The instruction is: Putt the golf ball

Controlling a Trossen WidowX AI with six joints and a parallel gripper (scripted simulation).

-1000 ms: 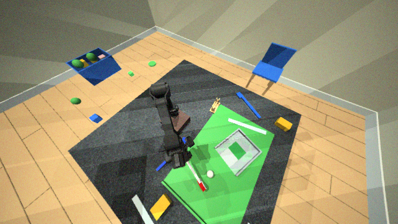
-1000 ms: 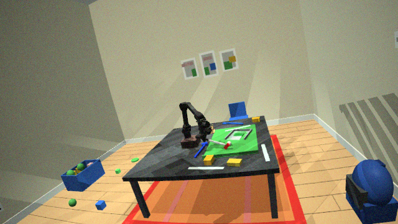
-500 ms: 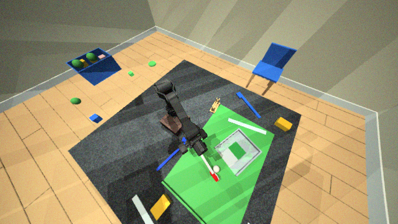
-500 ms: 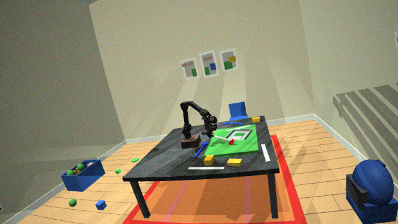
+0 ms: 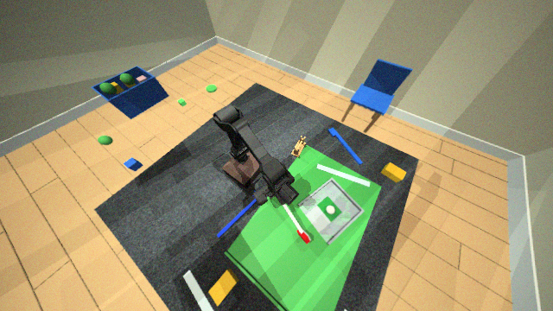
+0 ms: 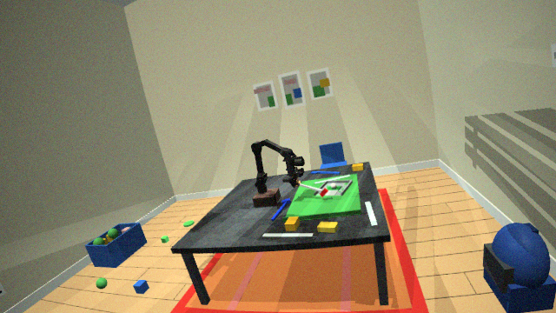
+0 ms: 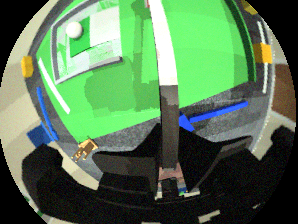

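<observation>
My gripper tip is 11 cm short of the red putter, 4 cm to the left of it and 1 cm above it. The rest, counted from my gripper tip: white golf ball: 28 cm ahead, 8 cm to the left, 7 cm below; then green mat: 21 cm ahead, 10 cm below, 1 cm to the left; then blue putter: 15 cm to the right, 10 cm behind, 9 cm below.
</observation>
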